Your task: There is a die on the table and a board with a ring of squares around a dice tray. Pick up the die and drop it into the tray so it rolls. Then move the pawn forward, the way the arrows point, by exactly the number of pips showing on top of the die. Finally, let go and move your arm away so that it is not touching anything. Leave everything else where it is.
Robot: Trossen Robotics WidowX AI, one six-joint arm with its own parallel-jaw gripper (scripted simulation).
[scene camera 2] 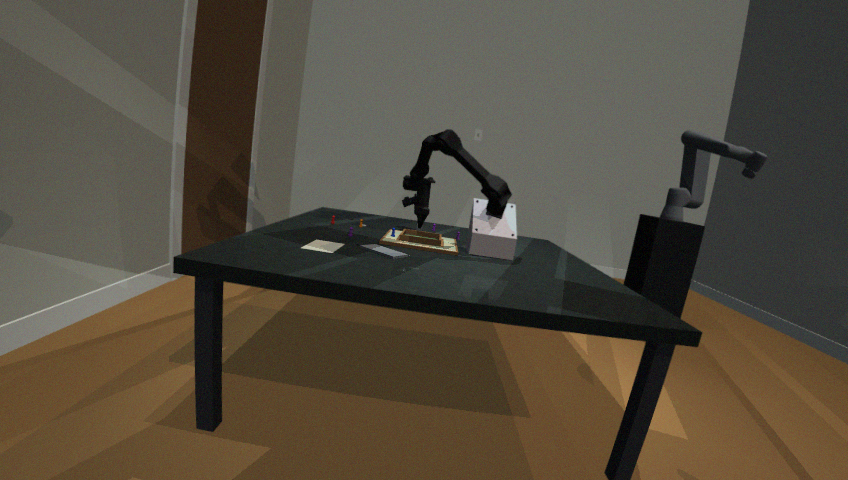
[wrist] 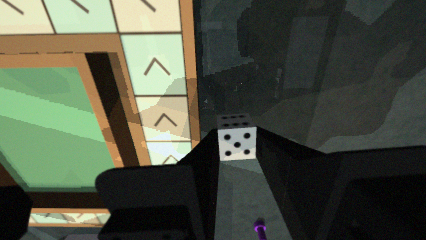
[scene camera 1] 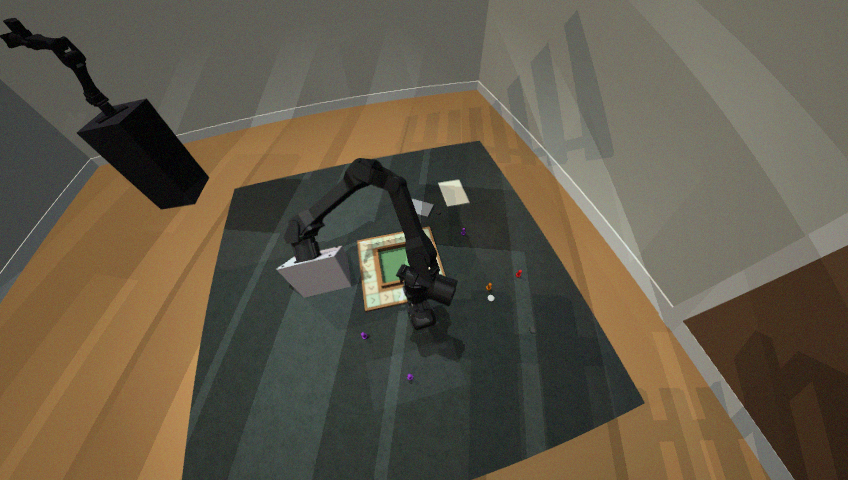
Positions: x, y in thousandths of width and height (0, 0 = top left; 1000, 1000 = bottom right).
Scene:
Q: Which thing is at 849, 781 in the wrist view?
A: The gripper.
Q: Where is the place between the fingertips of the gripper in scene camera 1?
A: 491, 639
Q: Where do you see a green dice tray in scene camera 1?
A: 462, 543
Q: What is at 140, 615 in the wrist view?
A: A green dice tray.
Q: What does the gripper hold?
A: A white die.

